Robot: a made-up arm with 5 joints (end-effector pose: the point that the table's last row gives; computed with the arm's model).
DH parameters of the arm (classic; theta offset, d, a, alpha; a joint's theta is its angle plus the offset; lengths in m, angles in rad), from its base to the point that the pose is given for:
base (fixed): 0 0 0.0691 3.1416
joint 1: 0 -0.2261 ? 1.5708
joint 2: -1.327 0 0.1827 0
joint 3: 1.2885 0 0.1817 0
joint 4: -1.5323 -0.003 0 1.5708
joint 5: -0.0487 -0.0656 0 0
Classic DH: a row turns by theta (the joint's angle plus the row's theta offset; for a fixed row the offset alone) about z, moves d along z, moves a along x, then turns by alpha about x.
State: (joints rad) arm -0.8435 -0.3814 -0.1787 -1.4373 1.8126
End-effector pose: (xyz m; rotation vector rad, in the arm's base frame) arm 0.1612 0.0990 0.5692 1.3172 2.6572 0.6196
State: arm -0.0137 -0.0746 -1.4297 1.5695 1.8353
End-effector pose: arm 0.2077 -0.0011 0.5835 -1.3077 -1.0669 1.4114
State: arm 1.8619 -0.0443 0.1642 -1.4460 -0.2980
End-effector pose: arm -0.0114 -0.2583 0.4540 -2.0709 -2.1894 -0.3310
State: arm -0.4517 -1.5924 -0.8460 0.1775 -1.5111
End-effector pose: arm -0.2226 -0.1449 0.4290 -2.1228 1.3459 -0.4753
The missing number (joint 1, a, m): 0.0373
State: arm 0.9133 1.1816 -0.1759 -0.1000 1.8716
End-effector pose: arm 0.2878 -0.2881 0.0514 -0.6738 -0.1385 0.8749
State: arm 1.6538 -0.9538 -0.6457 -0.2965 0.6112
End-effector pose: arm 0.0756 0.1148 0.6081 2.5536 1.2736 -0.2429
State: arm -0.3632 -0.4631 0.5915 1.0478 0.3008
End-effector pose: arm 0.2606 0.0696 0.3276 0.0223 -0.4002 0.6072
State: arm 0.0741 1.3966 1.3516 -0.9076 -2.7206
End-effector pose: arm 0.1058 -0.0057 0.0741 -0.3774 0.0857 -2.8197
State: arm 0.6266 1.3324 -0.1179 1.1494 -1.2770
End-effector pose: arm 0.2643 -0.1450 0.0114 -0.3176 0.8713 -1.8344
